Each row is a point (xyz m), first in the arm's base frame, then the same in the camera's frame.
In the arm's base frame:
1: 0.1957 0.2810 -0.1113
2: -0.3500 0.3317 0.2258
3: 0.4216 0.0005 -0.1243
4: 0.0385 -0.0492 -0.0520
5: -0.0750 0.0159 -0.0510
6: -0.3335 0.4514 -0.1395
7: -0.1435 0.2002 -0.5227
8: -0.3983 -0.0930 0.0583
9: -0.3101 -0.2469 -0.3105
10: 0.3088 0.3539 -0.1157
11: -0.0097 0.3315 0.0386
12: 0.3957 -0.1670 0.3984
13: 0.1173 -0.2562 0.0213
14: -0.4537 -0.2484 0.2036
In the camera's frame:
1: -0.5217 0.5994 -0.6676
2: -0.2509 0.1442 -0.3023
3: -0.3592 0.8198 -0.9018
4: -0.2132 0.4639 -0.8215
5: -0.2423 0.3528 -0.7588
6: -0.5805 0.0756 -0.4884
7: -0.6755 0.1764 -0.9647
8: -0.0380 0.0642 -0.7011
9: -0.1791 0.0680 -1.0852
10: -0.5969 0.7076 -0.6399
11: -0.4280 0.4329 -0.4923
12: 0.1101 0.9157 -0.6326
13: -0.0249 0.5598 -0.9203
14: 0.1808 0.0453 -0.6917

